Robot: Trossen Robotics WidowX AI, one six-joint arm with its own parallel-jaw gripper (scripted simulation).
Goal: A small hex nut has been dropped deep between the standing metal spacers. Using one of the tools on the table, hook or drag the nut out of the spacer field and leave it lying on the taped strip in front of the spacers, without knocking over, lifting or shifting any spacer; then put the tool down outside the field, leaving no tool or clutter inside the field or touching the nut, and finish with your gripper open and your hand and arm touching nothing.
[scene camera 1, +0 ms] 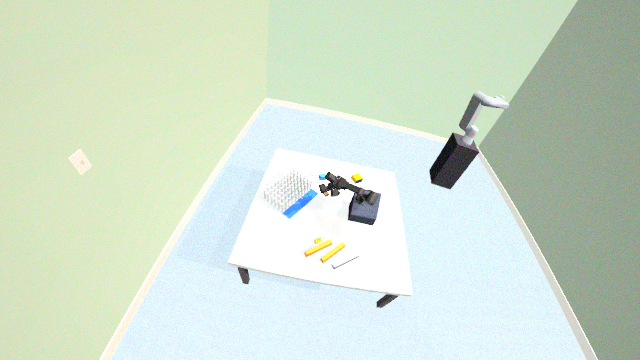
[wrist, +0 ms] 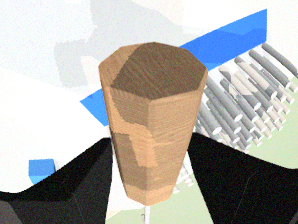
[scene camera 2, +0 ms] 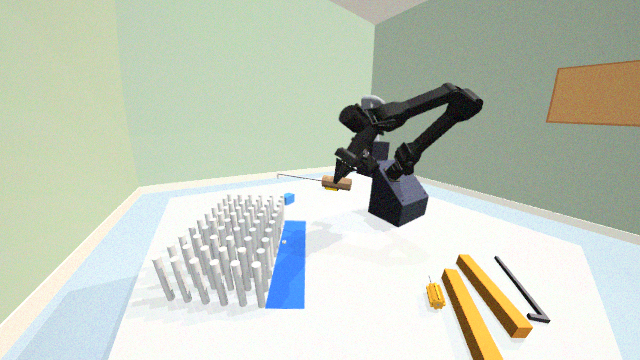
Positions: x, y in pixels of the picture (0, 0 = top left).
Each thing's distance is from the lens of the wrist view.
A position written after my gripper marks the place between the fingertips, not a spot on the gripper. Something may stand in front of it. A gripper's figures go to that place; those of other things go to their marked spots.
my gripper (wrist: 150, 143): 0.10 m
blue taped strip (wrist: 215, 48): 0.34 m
